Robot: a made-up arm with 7 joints.
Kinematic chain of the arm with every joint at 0, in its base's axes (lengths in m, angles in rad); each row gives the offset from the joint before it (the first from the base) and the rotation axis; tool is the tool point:
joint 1: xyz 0 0 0 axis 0 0.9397 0.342
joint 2: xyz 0 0 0 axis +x
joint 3: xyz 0 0 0 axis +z
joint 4: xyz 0.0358 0 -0.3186 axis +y
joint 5: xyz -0.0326 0 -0.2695 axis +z
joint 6: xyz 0 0 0 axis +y
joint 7: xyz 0 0 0 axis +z
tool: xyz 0 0 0
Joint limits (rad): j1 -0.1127..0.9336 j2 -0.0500..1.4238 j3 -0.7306..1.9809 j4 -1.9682..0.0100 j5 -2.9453..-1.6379 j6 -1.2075..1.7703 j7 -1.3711..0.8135
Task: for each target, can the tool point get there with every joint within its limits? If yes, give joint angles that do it. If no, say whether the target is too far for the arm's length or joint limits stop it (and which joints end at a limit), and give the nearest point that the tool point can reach.
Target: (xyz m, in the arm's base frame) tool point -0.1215 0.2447 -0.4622
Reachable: yes | joints 0.7266 0.3596 0.2581 -1.1056 -2.0913 -0.5130 -0.8190
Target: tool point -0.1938 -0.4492 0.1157
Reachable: no: joint limits stop it (at a limit: joint 1, joint 2, joint 3, joint 4) | nearest point 0.0125 -0.1698 -0.3448 | short by 0.577 m
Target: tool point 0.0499 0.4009 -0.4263
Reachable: yes | joints 0.1516 0.7195 0.1931 -0.4865 -1.8581 1.3056 0.6106
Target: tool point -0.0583 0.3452 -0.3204
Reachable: yes | joints 0.6859 0.3668 0.7572 -1.5193 -2.4115 -0.9532 -1.0838
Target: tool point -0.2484 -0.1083 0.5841
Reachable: no: too far | nearest point -0.0667 0.2699 0.2656 | short by 0.527 m
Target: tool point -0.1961 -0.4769 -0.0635
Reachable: no: joint limits stop it (at a limit: joint 1, joint 2, joint 3, joint 4) | nearest point 0.0125 -0.1698 -0.3448 | short by 0.466 m
